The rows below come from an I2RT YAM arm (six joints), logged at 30 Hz.
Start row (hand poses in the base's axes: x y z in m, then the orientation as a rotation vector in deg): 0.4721, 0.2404, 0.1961, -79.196, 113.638, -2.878
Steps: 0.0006, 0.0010, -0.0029, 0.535, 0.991, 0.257; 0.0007, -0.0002, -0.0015, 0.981, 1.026, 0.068; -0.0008, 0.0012, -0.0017, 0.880, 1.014, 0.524; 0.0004, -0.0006, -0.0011, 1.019, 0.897, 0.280; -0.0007, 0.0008, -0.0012, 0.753, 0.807, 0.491; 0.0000, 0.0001, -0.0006, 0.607, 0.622, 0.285; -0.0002, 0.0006, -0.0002, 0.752, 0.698, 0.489; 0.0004, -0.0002, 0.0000, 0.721, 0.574, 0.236; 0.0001, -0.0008, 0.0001, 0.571, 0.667, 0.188; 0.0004, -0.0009, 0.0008, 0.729, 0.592, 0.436; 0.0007, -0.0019, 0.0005, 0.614, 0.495, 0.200; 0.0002, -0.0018, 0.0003, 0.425, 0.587, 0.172; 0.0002, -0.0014, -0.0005, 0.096, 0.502, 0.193; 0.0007, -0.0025, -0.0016, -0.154, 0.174, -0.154; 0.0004, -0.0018, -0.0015, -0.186, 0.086, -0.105; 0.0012, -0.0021, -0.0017, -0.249, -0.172, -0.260; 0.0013, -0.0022, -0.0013, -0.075, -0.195, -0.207
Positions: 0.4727, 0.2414, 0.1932, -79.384, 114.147, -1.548; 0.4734, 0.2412, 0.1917, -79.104, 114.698, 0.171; 0.4726, 0.2424, 0.1900, -79.330, 114.937, 1.991; 0.4730, 0.2418, 0.1889, -79.185, 115.194, 3.762; 0.4723, 0.2426, 0.1877, -79.392, 115.300, 5.301; 0.4723, 0.2427, 0.1871, -79.435, 115.429, 6.474; 0.4721, 0.2433, 0.1869, -79.606, 115.430, 7.937; 0.4725, 0.2431, 0.1869, -79.508, 115.501, 9.169; 0.4726, 0.2423, 0.1870, -79.466, 115.725, 10.300; 0.4730, 0.2414, 0.1878, -79.565, 115.662, 11.642; 0.4737, 0.2395, 0.1883, -79.471, 115.710, 12.696; 0.4739, 0.2377, 0.1886, -79.475, 115.917, 13.621; 0.4741, 0.2363, 0.1881, -79.689, 116.164, 14.171; 0.4748, 0.2338, 0.1865, -79.646, 116.465, 14.082; 0.4752, 0.2320, 0.1850, -79.661, 116.675, 13.917; 0.4764, 0.2299, 0.1833, -79.514, 116.799, 13.431; 0.4777, 0.2277, 0.1820, -79.314, 116.803, 13.123
